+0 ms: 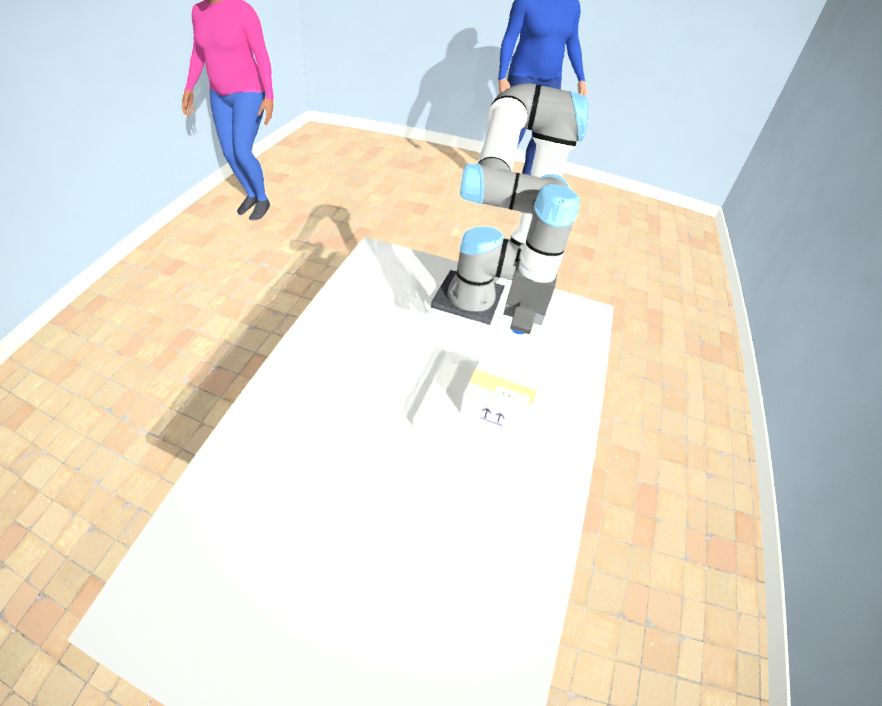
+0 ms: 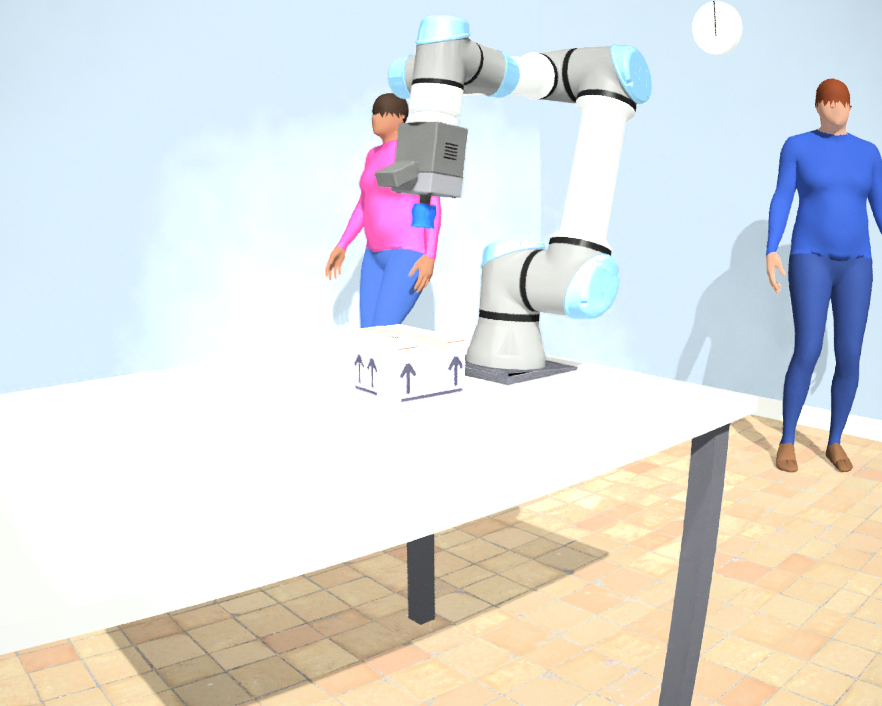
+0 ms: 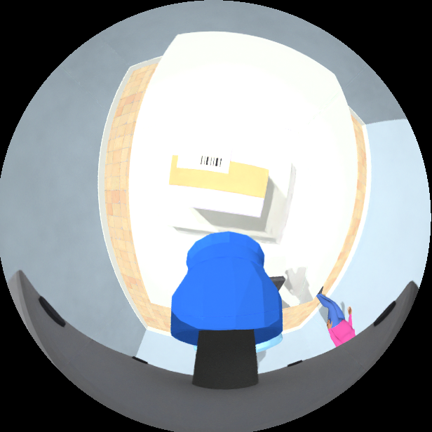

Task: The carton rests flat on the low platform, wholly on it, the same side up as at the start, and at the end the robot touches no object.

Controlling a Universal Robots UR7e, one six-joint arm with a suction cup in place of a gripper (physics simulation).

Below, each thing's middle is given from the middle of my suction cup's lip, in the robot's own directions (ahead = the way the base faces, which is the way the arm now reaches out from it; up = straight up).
The carton (image 2: pixel 399 368) is 5 cm ahead of my suction cup and 20 cm below it.
